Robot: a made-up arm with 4 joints. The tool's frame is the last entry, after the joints. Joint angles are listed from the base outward. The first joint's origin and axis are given. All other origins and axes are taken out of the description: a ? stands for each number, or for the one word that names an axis. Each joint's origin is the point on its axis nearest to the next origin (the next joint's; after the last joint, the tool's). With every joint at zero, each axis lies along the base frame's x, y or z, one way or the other. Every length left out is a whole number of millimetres.
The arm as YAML. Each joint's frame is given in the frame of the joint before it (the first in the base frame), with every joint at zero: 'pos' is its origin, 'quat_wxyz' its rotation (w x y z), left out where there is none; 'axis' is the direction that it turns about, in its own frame. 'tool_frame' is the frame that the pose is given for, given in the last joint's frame.
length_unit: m
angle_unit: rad
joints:
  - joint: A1
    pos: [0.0, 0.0, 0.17]
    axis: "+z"
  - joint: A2
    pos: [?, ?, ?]
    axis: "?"
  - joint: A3
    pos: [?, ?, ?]
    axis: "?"
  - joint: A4
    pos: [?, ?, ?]
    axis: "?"
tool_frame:
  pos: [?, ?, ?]
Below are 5 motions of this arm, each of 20 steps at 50 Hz.
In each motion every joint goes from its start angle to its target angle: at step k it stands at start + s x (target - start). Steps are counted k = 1, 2, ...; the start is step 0. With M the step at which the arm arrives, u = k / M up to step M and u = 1 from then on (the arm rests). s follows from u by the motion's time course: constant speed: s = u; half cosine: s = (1 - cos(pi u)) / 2; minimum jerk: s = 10 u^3 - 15 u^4 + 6 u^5.
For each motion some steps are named. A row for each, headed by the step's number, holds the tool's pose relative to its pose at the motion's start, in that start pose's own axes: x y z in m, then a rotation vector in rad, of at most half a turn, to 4 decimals.
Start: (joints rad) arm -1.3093 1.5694 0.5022 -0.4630
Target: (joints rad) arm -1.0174 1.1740 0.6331 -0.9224
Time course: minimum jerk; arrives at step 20
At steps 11, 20:
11: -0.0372 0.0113 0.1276 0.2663 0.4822 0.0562
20: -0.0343 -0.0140 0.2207 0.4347 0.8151 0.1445

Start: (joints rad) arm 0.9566 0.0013 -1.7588 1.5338
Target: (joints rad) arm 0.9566 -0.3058 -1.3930 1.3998
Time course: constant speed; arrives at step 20
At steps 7, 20:
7: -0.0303 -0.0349 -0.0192 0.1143 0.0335 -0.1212
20: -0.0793 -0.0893 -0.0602 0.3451 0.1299 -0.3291

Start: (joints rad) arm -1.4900 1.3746 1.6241 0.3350
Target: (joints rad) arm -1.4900 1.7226 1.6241 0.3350
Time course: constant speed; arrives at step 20
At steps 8, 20:
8: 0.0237 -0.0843 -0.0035 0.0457 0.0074 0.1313
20: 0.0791 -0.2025 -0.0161 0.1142 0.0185 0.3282

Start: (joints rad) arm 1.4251 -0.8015 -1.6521 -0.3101
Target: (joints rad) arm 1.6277 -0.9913 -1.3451 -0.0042
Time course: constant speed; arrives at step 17
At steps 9, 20:
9: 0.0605 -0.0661 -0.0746 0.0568 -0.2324 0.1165
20: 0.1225 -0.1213 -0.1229 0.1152 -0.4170 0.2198

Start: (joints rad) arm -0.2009 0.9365 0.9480 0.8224
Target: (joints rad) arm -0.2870 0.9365 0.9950 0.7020
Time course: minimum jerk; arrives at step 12
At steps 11, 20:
11: -0.0272 0.0248 -0.0008 -0.0359 0.0779 -0.0053
20: -0.0274 0.0249 -0.0008 -0.0361 0.0783 -0.0054

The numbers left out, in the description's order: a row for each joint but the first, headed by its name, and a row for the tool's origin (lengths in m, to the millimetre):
A2: xyz -0.1 -0.08 0.0, axis -y
A3: xyz -0.52 0.0 0.03, axis +x
A4: xyz 0.0 -0.16 0.02, axis -y
tool: xyz -0.12 0.0 -0.05

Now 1 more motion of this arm.
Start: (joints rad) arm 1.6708 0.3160 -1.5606 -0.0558
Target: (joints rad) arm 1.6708 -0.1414 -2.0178 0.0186
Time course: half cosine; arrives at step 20
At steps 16, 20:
16: 0.1297 -0.2402 0.0686 -0.4168 -0.1468 0.3998
20: 0.1484 -0.2606 0.0760 -0.4578 -0.1718 0.4423

